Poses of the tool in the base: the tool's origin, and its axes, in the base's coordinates. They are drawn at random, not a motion.
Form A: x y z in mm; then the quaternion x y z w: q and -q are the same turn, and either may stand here.
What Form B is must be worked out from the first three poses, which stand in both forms.
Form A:
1: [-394 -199 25 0.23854 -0.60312 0.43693 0.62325]
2: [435 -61 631 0.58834 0.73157 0.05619 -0.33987]
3: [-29 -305 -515 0.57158 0.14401 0.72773 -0.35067]
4: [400 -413 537 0.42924 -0.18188 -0.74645 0.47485]
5: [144 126 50 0.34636 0.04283 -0.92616 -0.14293]
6: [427 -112 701 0.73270 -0.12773 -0.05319 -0.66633]
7: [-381 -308 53 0.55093 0.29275 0.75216 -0.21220]
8: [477 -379 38 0.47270 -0.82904 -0.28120 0.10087]
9: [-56 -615 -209 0.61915 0.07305 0.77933 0.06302]
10: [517 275 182 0.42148 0.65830 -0.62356 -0.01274]
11: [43 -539 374 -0.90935 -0.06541 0.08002 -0.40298]
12: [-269 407 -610 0.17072 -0.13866 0.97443 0.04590]
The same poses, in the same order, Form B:
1: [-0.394 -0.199 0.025 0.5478 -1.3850 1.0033]
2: [0.435 -0.061 0.631 -1.5314 -1.9043 -0.1463]
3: [-0.029 -0.305 -0.515 -1.4801 -0.3729 -1.8844]
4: [0.400 -0.413 0.537 1.0496 -0.4447 -1.8253]
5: [0.144 0.126 0.050 -0.9990 -0.1235 2.6714]
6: [0.427 -0.112 0.701 -1.6538 0.2883 0.1201]
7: [-0.381 -0.308 0.053 -1.5300 -0.8130 -2.0889]
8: [0.477 -0.379 0.038 1.3966 -2.4495 -0.8308]
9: [-0.056 -0.615 -0.209 1.8707 0.2207 2.3547]
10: [0.517 0.275 0.182 -1.3135 -2.0515 1.9432]
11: [0.043 -0.539 0.374 2.2973 0.1652 -0.2022]
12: [-0.269 0.407 -0.610 0.5212 -0.4233 2.9749]
